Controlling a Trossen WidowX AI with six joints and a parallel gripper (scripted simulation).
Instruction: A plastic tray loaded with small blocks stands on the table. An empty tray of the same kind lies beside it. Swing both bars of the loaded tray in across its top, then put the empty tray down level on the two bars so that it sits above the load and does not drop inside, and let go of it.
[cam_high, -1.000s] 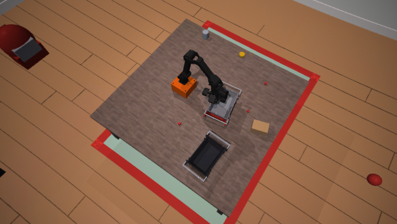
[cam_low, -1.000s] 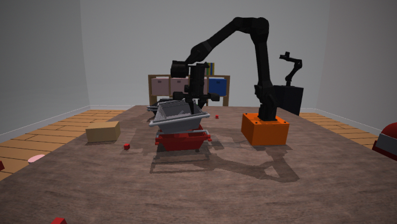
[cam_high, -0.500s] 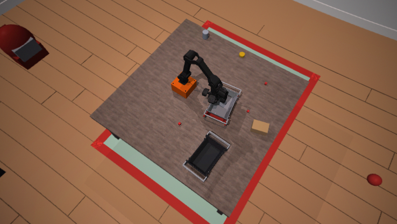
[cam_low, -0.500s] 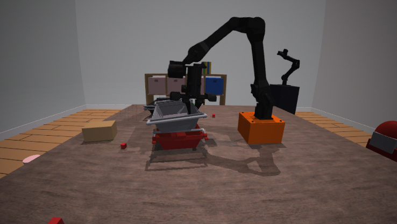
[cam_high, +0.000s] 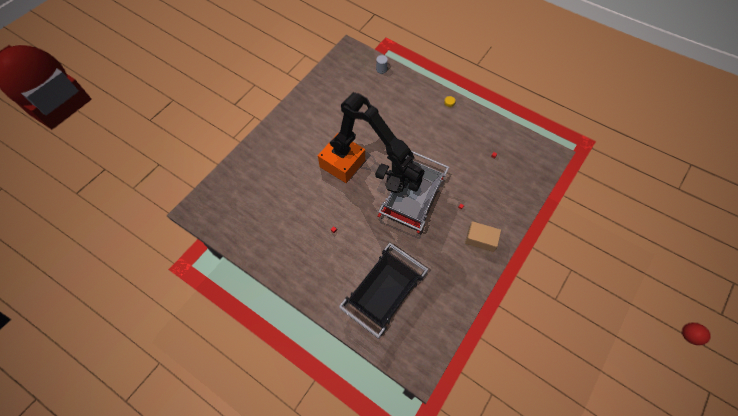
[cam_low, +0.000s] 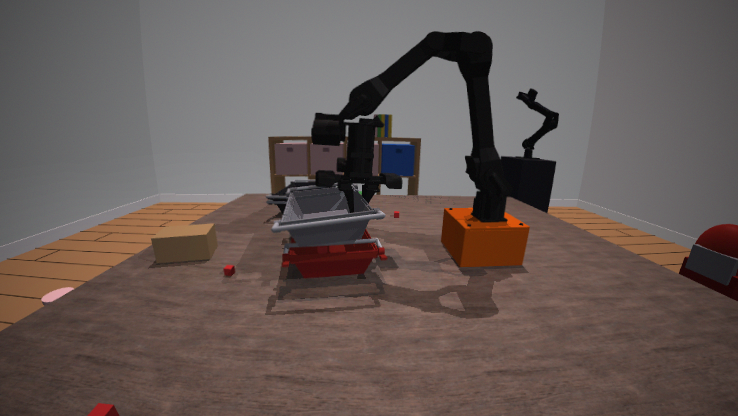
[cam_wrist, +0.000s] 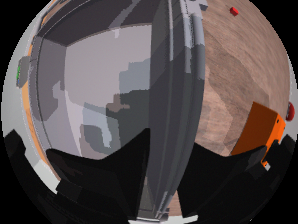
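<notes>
My gripper tip is now 7 cm short of the grey tray, 1 cm to the right of it and 3 cm below it. Round my gripper tip: cardboard box: 40 cm ahead, 1 cm to the left, 6 cm below; grey cylinder: 44 cm behind, 59 cm to the left, 5 cm below; yellow disc: 5 cm behind, 59 cm to the left, 8 cm below.
</notes>
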